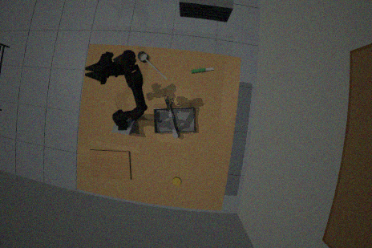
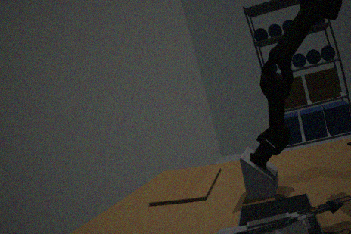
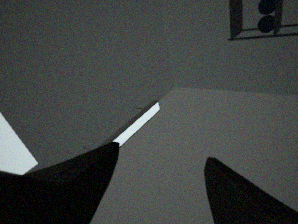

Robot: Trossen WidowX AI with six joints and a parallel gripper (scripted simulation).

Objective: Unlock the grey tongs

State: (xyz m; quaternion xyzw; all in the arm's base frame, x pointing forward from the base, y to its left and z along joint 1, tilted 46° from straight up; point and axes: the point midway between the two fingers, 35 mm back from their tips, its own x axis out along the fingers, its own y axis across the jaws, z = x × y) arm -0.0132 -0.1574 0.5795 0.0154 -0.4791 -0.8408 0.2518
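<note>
My gripper tip is now 58 cm above the yellow lock piece, 31 cm short of it and 16 cm to the left of it. Round my gripper tip: black spatula: 64 cm below, 21 cm to the left, 17 cm behind; wooden board: 64 cm below, 63 cm to the right, 20 cm behind; roasting tin: 62 cm below, 35 cm ahead, 25 cm to the right.
</note>
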